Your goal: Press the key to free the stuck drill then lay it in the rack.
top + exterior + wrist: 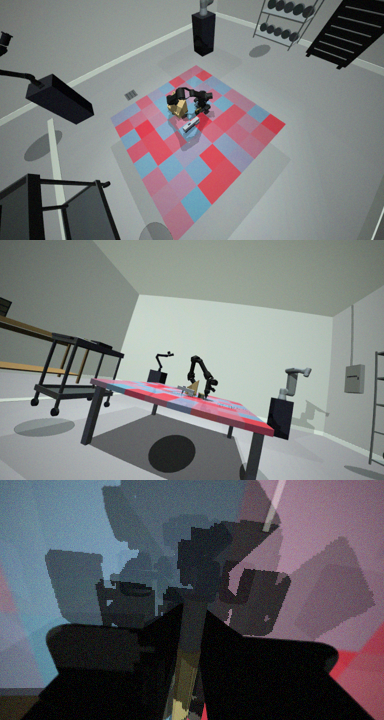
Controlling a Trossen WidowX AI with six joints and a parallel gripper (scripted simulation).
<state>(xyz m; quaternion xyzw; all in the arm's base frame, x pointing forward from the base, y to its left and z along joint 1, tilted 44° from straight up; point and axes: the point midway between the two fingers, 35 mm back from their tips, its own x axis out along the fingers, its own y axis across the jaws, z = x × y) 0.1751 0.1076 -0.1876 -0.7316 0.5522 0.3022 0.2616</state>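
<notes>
The drill is 4 cm to the right of my gripper tip and 4 cm above it. The rest, counted from my gripper tip: rack (5 cm to the right, 1 cm ahead, 1 cm above).
</notes>
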